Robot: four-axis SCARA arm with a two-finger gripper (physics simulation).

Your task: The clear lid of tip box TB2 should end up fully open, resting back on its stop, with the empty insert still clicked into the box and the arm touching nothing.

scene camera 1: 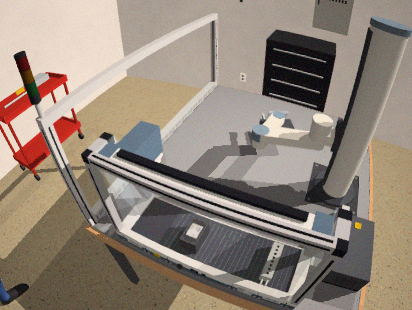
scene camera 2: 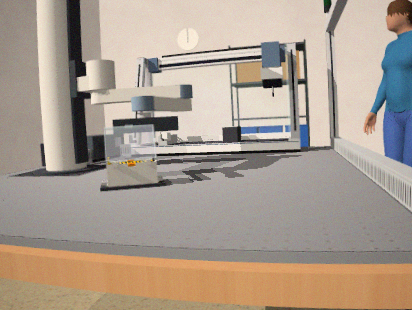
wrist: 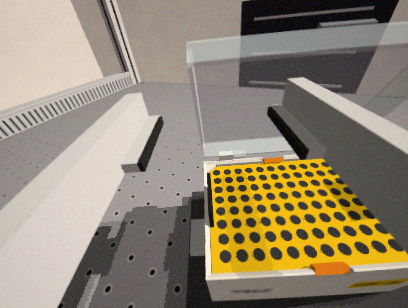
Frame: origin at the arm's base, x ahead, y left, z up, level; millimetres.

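Seen in the pictures: gripper, fingertip midpoint: (scene camera 1: 269, 114) (scene camera 2: 150, 137) (wrist: 213, 102); arm's base, link origin: (scene camera 1: 333, 189) (scene camera 2: 67, 173).
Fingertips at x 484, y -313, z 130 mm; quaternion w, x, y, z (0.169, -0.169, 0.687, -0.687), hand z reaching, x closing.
Observation:
Pixels of each thing's top centre, then the offset from my fingertips to it. "pt": a spot on its surface instead.
- Tip box TB2, top centre: (wrist: 296, 192) (scene camera 2: 130, 159) dx -58, dy +6, dz -51 mm
- yellow insert, top centre: (wrist: 300, 183) (scene camera 2: 130, 155) dx -58, dy +6, dz -43 mm
- gantry, surface spot: (scene camera 1: 210, 187) pt dx -59, dy +965, dz +391 mm
Tip box TB2 (scene camera 2: 131, 175) (wrist: 260, 289) is a white box on a dark base. Its clear lid (scene camera 2: 130, 145) (wrist: 240, 115) stands up steeply from the hinge at the box's far side in the wrist view; whether it rests on its stop I cannot tell. The yellow insert (wrist: 280, 212) with empty holes lies level inside the box. My gripper (wrist: 213, 102) is shut as far as it goes, with a gap between its fingers and nothing held. The right finger overlaps the lid and the box's right part in the wrist view; contact is unclear. The arm mostly hides the box in scene camera 1.
The arm's column (scene camera 1: 367, 110) (scene camera 2: 55, 90) stands beside the box. A gantry (scene camera 1: 210, 187) (scene camera 2: 210, 57) stands across the table. A slotted rail (scene camera 2: 375, 167) (wrist: 70, 102) runs along one table edge. A black drawer cabinet (scene camera 1: 300, 67) (wrist: 310, 65) is beyond the table. A person (scene camera 2: 400, 70) stands beside it.

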